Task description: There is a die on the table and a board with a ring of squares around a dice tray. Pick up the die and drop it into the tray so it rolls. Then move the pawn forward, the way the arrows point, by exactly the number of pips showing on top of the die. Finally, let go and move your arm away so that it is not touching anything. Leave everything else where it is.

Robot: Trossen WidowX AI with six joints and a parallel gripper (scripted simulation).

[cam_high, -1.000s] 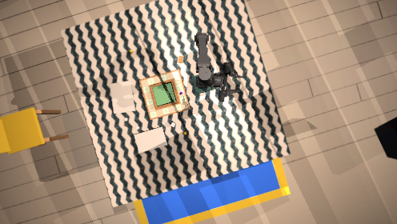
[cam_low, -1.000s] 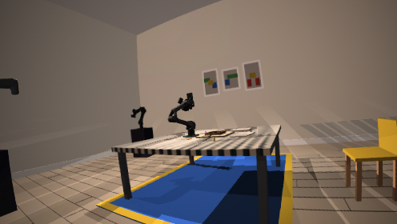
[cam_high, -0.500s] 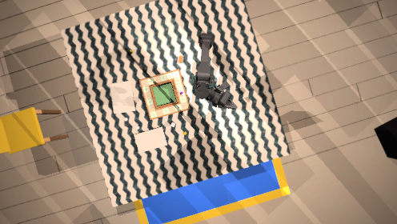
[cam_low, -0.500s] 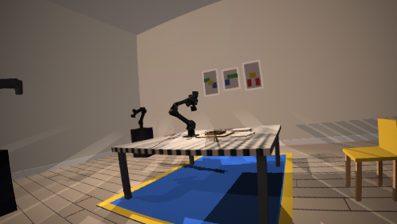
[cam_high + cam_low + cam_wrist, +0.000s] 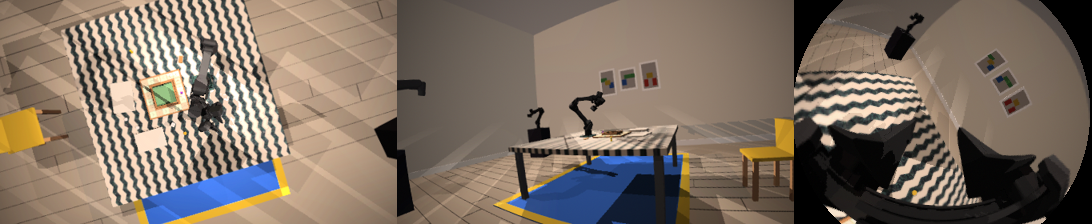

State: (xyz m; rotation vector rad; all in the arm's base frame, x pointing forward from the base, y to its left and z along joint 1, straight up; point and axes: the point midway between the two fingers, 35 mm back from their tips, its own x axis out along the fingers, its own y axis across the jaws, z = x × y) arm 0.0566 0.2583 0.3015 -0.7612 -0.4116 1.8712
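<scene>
Now: the white die 26 cm ahead of my gripper tip, 12 cm to the right of it and 29 cm below it. The rest, counted from my gripper tip: purple pawn: 11 cm ahead, 29 cm to the right, 28 cm below.
</scene>
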